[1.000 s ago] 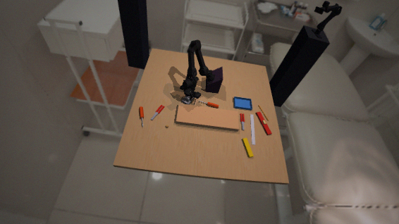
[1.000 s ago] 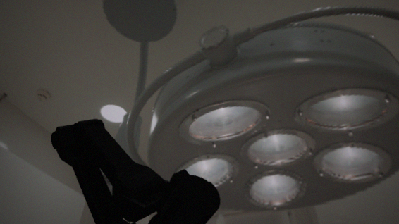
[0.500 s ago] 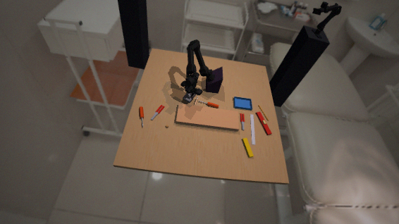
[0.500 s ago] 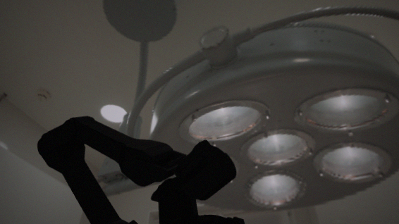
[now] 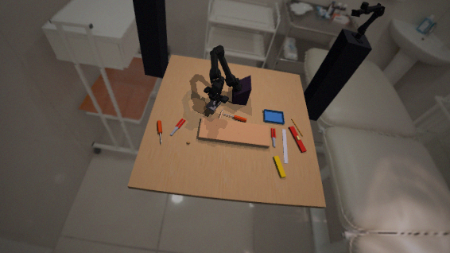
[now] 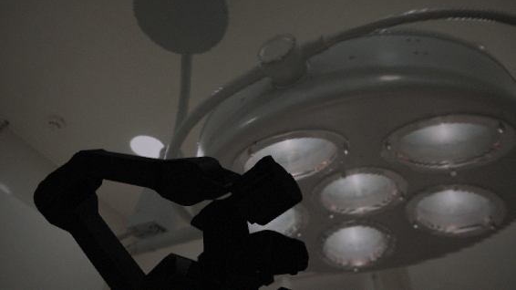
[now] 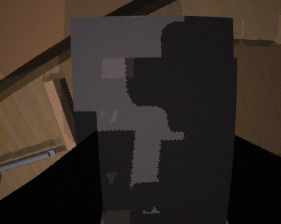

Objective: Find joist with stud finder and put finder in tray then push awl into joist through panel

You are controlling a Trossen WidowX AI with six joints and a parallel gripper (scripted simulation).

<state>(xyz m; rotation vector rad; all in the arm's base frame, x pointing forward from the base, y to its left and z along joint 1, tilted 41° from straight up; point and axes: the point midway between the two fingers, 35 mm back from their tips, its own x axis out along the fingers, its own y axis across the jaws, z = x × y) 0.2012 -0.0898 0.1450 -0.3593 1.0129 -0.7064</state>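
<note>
Right now the green light is 40 mm behind my gripper tip, 10 mm to the left of it and 30 mm above it. Also, from my gripper tip: brown-handled awl 20 mm behind, 80 mm to the left, 110 mm below; blue tray 90 mm behind, 500 mm to the left, 110 mm below; stud finder 20 mm behind, 10 mm to the left, 20 mm above.
</note>
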